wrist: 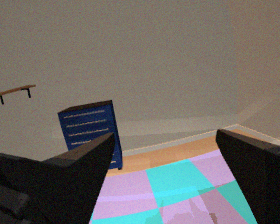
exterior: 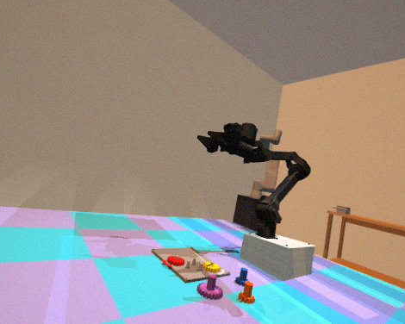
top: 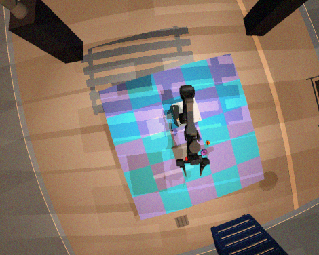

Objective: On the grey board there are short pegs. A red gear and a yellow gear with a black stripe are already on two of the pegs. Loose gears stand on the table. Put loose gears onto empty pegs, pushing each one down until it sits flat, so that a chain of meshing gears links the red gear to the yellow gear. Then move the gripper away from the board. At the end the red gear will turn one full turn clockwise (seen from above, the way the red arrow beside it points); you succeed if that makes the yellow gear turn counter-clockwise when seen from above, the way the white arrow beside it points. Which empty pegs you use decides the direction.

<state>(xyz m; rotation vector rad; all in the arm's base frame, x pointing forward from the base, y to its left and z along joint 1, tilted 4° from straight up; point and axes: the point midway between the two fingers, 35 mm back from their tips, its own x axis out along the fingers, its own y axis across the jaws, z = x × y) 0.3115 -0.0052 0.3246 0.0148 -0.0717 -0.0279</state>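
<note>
Now: the blue gear 140 mm behind my gripper tip, 170 mm to the left of it and 410 mm below it. Round my gripper tip: red gear: 30 mm ahead, 60 mm to the left, 410 mm below; then yellow gear: 80 mm behind, 100 mm to the left, 410 mm below; then red arrow: 60 mm ahead, 60 mm to the left, 420 mm below.
</note>
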